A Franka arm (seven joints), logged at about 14 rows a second.
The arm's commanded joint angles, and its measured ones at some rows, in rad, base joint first. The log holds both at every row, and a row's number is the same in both.
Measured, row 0: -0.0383 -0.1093 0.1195 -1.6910 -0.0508 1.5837 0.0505
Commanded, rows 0 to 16: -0.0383 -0.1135 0.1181 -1.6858 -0.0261 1.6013 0.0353; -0.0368 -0.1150 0.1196 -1.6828 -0.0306 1.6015 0.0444; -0.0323 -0.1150 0.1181 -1.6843 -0.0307 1.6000 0.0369; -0.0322 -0.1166 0.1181 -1.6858 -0.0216 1.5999 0.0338; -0.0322 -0.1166 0.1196 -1.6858 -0.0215 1.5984 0.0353; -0.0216 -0.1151 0.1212 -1.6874 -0.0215 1.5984 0.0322; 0.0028 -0.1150 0.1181 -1.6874 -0.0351 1.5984 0.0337; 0.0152 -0.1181 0.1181 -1.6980 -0.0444 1.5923 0.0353; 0.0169 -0.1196 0.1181 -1.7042 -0.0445 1.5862 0.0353; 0.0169 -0.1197 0.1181 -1.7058 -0.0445 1.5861 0.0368; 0.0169 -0.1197 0.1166 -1.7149 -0.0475 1.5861 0.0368; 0.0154 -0.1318 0.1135 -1.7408 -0.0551 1.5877 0.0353; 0.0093 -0.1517 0.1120 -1.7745 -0.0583 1.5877 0.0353; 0.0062 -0.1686 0.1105 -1.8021 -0.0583 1.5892 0.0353; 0.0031 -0.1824 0.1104 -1.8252 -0.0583 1.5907 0.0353; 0.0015 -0.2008 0.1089 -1.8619 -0.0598 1.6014 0.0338; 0.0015 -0.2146 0.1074 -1.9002 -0.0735 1.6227 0.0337
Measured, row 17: 0.0044 -0.1470 0.1107 -1.8049 -0.0522 1.5904 0.0442
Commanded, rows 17 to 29: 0.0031 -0.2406 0.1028 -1.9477 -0.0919 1.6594 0.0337; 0.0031 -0.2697 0.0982 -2.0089 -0.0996 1.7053 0.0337; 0.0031 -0.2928 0.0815 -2.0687 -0.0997 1.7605 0.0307; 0.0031 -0.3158 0.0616 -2.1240 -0.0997 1.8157 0.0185; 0.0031 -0.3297 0.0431 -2.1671 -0.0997 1.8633 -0.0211; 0.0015 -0.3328 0.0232 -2.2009 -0.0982 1.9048 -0.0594; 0.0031 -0.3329 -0.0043 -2.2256 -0.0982 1.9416 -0.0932; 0.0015 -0.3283 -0.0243 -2.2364 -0.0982 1.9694 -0.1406; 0.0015 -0.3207 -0.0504 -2.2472 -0.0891 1.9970 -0.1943; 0.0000 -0.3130 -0.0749 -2.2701 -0.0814 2.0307 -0.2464; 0.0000 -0.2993 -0.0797 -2.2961 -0.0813 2.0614 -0.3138; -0.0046 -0.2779 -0.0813 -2.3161 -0.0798 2.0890 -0.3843; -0.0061 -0.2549 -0.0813 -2.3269 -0.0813 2.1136 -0.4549
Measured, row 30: -0.0006 -0.2813 -0.0837 -2.2897 -0.0852 2.0560 -0.3372
